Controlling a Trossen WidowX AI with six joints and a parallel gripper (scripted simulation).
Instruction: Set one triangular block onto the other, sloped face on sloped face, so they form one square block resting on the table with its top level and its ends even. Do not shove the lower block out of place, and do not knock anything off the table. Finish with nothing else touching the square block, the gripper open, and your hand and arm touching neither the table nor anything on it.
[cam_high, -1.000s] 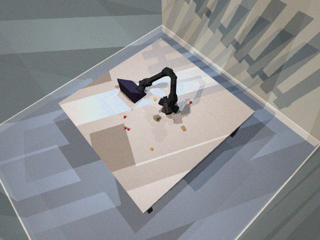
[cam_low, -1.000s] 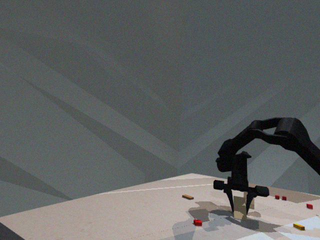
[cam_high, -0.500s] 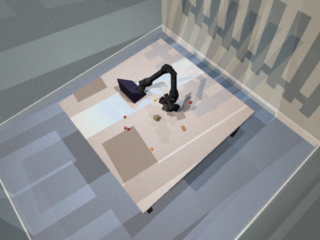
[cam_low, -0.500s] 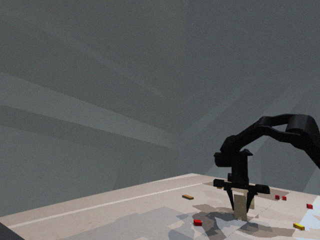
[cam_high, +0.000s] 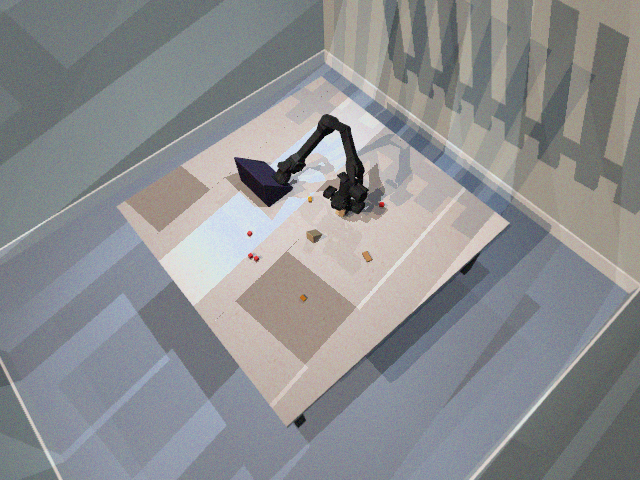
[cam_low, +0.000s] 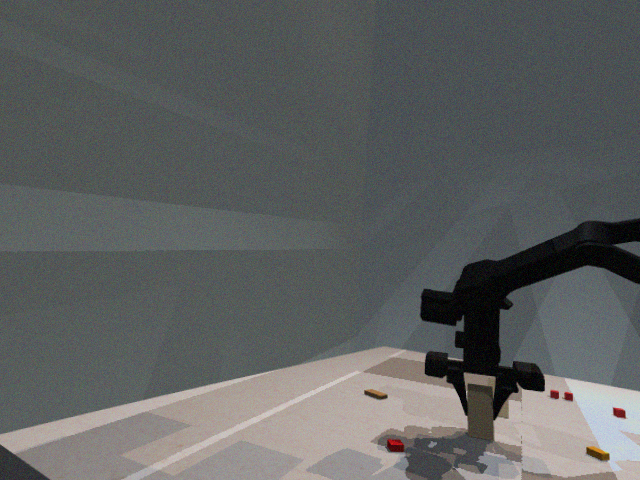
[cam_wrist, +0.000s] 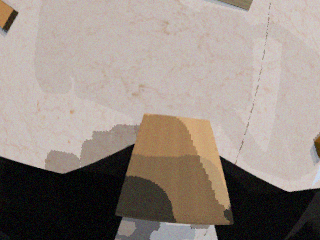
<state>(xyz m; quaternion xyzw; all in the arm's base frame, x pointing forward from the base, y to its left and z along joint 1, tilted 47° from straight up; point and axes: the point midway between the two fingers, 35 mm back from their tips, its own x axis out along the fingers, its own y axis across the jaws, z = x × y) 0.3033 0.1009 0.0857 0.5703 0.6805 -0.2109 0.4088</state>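
My gripper tip is 18 cm to the right of the red cube, 8 cm short of it and 2 cm above it. Round my gripper tip: flat block: 24 cm ahead, 6 cm to the right, 2 cm below.
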